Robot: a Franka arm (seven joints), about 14 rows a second.
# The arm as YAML. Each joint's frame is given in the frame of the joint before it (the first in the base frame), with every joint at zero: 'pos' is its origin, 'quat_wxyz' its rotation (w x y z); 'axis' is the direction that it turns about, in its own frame. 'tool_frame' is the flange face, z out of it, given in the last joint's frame.
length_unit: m
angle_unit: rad
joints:
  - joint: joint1
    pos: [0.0, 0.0, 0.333]
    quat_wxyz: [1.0, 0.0, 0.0, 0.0]
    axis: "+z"
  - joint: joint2
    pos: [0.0, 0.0, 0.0]
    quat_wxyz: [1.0, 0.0, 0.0, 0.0]
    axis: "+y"
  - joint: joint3
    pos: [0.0, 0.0, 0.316]
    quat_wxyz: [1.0, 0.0, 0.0, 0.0]
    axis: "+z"
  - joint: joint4
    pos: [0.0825, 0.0, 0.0]
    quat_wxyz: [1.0, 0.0, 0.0, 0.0]
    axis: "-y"
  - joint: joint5
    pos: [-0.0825, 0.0, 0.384]
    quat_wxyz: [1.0, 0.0, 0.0, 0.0]
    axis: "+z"
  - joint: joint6
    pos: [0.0, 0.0, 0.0]
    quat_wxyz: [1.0, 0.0, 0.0, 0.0]
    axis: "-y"
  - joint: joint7
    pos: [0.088, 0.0, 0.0]
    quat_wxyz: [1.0, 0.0, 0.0, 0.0]
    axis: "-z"
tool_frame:
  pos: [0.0, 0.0, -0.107]
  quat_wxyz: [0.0, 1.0, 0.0, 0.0]
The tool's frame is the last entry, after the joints.
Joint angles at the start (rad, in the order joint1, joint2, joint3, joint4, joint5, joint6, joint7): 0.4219, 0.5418, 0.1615, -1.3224, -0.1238, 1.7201, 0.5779
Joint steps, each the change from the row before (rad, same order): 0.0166, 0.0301, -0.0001, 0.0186, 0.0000, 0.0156, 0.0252; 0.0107, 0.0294, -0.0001, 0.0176, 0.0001, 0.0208, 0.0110; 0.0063, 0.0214, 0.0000, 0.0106, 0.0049, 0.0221, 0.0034; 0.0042, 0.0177, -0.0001, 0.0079, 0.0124, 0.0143, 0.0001; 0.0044, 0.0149, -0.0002, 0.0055, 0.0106, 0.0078, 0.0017; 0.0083, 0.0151, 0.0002, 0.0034, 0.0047, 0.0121, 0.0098; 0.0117, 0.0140, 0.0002, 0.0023, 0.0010, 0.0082, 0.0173; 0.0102, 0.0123, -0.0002, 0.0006, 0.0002, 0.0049, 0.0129
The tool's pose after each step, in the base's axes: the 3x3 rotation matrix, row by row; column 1 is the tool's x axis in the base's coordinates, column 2 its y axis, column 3 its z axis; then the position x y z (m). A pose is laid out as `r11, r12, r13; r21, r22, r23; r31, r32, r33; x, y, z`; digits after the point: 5 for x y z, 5 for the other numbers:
0.99581, 0.01038, -0.09089; 0.00111, -0.99484, -0.10147; -0.09147, 0.10094, -0.99068; 0.59996, 0.36771, 0.40284
0.99635, 0.00852, -0.08492; 0.00055, -0.99563, -0.09339; -0.08535, 0.09301, -0.99200; 0.60233, 0.37723, 0.39185
0.99677, 0.00901, -0.07977; 0.00255, -0.99674, -0.08069; -0.08023, 0.08022, -0.99354; 0.60445, 0.38396, 0.38323
0.99640, 0.00882, -0.08431; 0.00322, -0.99779, -0.06633; -0.08471, 0.06582, -0.99423; 0.60555, 0.38908, 0.37533
0.99568, 0.00786, -0.09251; 0.00254, -0.99835, -0.05742; -0.09281, 0.05694, -0.99406; 0.60550, 0.39346, 0.36779
0.99540, 0.00468, -0.09568; -0.00032, -0.99864, -0.05219; -0.09579, 0.05198, -0.99404; 0.60403, 0.40010, 0.35944
0.99502, -0.00116, -0.09964; -0.00644, -0.99859, -0.05269; -0.09944, 0.05307, -0.99363; 0.60063, 0.40814, 0.35105
0.99440, -0.00383, -0.10557; -0.00980, -0.99838, -0.05613; -0.10519, 0.05685, -0.99283; 0.59720, 0.41463, 0.34280

